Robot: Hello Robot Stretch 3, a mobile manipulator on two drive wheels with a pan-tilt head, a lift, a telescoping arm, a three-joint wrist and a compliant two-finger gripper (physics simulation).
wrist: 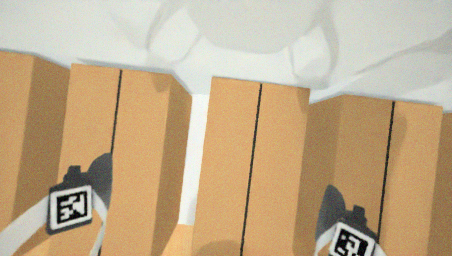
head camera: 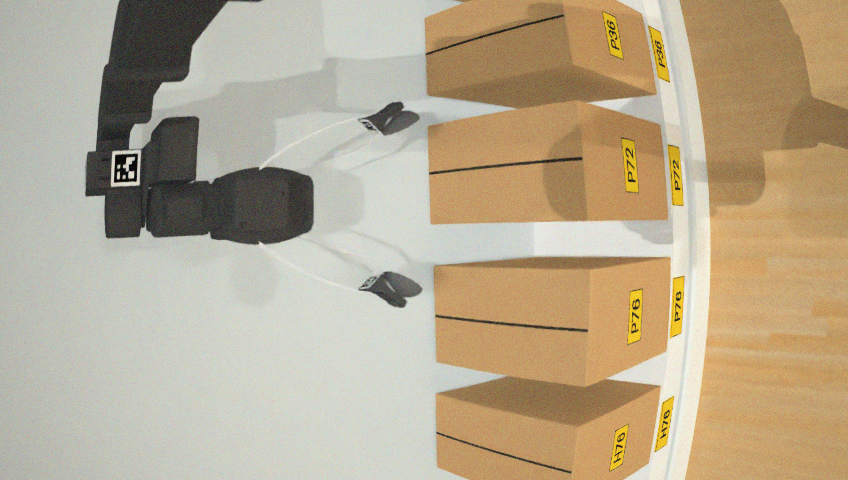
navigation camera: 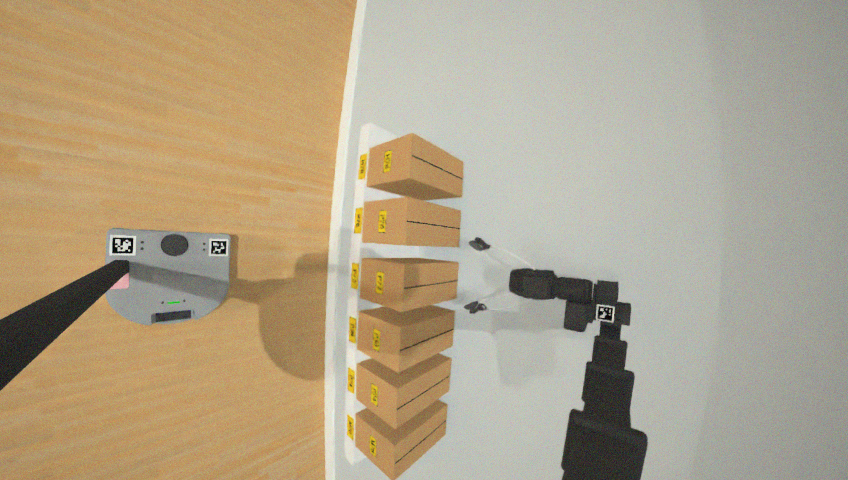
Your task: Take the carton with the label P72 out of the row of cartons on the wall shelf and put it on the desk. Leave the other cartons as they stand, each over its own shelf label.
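Where they show: gripper, fingertip midpoint: [head camera: 414,201] [navigation camera: 467,274]; robot's base, origin of the base link: [navigation camera: 175,243].
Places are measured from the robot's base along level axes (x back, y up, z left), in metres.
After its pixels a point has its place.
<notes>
The P72 carton [head camera: 505,139] {x 0.086, y 0.824, z -0.538 m} [navigation camera: 431,270] {x 0.019, y 0.825, z -0.535 m} [wrist: 280,150] is brown with a dark seam on top. It stands upright in the row on the white wall shelf [head camera: 583,240] {x -0.026, y 0.645, z -0.583 m} [navigation camera: 370,132] {x -0.384, y 0.645, z -0.429 m}, over its yellow P72 shelf label [head camera: 675,175] {x 0.053, y 0.631, z -0.418 m} [navigation camera: 354,275] {x 0.052, y 0.627, z -0.418 m}. My gripper [head camera: 390,204] {x 0.021, y 0.921, z -0.569 m} [navigation camera: 476,275] {x 0.021, y 0.921, z -0.569 m} [wrist: 217,188] {x 0.021, y 0.921, z -0.569 m} is open and empty, above the cartons and pointing down. In the wrist view its fingers show on both sides of the P72 carton, off-centre towards P76: one overlaps the P76 carton top, the other the near side of P36. The desk does not show.
The P76 carton [head camera: 511,291] {x -0.072, y 0.825, z -0.539 m} [navigation camera: 431,228] {x -0.097, y 0.825, z -0.525 m} [wrist: 135,125] stands beside P72 across a wider gap; the P36 carton [head camera: 505,53] {x 0.187, y 0.825, z -0.524 m} [navigation camera: 428,327] {x 0.182, y 0.825, z -0.536 m} [wrist: 365,140] is close on the other side. The H76 carton [head camera: 505,437] {x -0.248, y 0.825, z -0.543 m} [navigation camera: 440,163] {x -0.288, y 0.825, z -0.551 m} is beyond P76. The wall [head camera: 238,386] {x -0.171, y 1.092, z -0.681 m} lies behind the row.
</notes>
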